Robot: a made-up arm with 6 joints. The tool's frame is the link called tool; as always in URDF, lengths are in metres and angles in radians. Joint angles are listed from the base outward. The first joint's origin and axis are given. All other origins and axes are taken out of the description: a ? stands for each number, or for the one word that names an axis. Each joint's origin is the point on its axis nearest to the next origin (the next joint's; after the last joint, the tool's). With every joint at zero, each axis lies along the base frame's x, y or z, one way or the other. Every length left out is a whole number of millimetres.
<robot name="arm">
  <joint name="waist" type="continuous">
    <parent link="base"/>
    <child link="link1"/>
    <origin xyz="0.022 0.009 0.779"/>
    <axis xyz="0 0 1"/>
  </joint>
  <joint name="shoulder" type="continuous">
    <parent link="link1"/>
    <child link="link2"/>
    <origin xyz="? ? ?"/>
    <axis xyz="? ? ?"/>
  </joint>
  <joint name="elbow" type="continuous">
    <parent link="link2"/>
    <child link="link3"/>
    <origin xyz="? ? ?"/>
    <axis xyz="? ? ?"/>
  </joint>
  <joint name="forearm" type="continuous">
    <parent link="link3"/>
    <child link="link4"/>
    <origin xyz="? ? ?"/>
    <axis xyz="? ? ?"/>
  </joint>
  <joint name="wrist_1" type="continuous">
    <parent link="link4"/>
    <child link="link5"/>
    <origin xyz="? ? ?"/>
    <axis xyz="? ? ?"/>
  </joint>
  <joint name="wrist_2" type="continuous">
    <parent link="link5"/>
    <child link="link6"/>
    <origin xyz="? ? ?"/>
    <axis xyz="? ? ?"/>
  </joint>
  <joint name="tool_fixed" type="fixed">
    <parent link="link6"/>
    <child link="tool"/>
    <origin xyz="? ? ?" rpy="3.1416 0 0"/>
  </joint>
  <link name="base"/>
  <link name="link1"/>
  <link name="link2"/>
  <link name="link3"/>
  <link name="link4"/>
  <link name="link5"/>
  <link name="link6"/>
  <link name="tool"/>
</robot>
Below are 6 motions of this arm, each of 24 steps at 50 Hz.
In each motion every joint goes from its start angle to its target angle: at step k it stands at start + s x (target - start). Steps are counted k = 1, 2, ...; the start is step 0. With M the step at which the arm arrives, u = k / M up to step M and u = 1 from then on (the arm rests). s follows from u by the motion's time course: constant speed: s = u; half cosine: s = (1 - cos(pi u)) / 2; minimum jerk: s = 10 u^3 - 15 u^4 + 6 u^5.
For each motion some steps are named. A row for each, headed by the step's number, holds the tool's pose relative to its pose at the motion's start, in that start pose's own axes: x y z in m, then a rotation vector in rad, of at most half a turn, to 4 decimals.
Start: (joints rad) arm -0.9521 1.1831 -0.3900 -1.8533 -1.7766 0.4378
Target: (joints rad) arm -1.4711 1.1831 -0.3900 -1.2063 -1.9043 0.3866
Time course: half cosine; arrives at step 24
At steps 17, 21, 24:
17: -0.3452 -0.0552 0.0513 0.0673 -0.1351 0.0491
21: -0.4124 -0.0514 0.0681 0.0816 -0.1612 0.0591
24: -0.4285 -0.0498 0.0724 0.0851 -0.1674 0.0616

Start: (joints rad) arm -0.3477 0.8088 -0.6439 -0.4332 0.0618 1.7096
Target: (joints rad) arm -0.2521 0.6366 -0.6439 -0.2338 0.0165 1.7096
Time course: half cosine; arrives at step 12
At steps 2, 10, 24:
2: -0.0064 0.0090 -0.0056 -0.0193 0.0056 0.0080
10: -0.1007 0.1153 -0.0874 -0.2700 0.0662 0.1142
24: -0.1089 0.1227 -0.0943 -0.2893 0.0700 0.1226

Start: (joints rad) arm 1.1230 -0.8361 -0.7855 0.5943 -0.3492 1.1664
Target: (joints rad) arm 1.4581 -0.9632 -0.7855 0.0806 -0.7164 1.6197
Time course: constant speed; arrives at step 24
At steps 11, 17, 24:
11: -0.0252 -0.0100 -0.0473 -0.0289 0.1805 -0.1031
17: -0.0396 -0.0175 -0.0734 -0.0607 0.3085 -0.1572
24: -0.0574 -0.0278 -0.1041 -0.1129 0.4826 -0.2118

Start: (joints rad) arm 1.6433 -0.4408 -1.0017 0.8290 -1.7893 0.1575
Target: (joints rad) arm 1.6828 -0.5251 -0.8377 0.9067 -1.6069 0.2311
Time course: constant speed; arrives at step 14
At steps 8, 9, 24:
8: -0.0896 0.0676 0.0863 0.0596 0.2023 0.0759
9: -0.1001 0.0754 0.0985 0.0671 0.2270 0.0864
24: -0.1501 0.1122 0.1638 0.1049 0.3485 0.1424

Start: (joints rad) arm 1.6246 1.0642 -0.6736 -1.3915 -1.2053 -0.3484
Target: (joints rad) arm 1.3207 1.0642 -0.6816 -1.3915 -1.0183 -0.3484
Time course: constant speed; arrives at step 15
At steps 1, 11, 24:
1: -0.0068 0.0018 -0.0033 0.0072 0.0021 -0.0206
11: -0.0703 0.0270 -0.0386 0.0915 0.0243 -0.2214
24: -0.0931 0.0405 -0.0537 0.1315 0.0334 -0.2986

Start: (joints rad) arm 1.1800 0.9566 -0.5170 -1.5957 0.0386 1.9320
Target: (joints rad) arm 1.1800 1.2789 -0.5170 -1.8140 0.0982 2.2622
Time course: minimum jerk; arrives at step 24
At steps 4, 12, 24:
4: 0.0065 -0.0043 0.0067 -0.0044 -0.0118 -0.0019
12: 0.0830 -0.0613 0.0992 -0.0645 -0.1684 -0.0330
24: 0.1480 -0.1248 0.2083 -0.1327 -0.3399 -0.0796

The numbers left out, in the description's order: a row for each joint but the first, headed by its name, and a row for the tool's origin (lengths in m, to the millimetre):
shoulder: xyz 0.002 0.004 0, axis 0 1 0
elbow: xyz -0.012 0 0.885, axis 0 -1 0
forearm: xyz 1.147 0 -0.009, axis -1 0 0
wrist_1: xyz 0 -0.195 -0.003, axis 0 -1 0
wrist_2: xyz -0.015 0 -0.016, axis -1 0 0
tool: xyz 0 0.003 0.011

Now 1 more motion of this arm.
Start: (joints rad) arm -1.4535 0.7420 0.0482 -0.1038 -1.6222 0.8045
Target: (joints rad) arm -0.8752 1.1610 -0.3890 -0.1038 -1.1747 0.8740
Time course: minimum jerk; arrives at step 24
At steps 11, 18, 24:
11: 0.4418 -0.1085 -0.2580 -0.1560 -0.2602 -0.0114
18: 0.9204 -0.2525 -0.2773 -0.2960 -0.5729 0.0063
24: 1.0096 -0.2783 -0.2472 -0.3215 -0.6433 0.0147

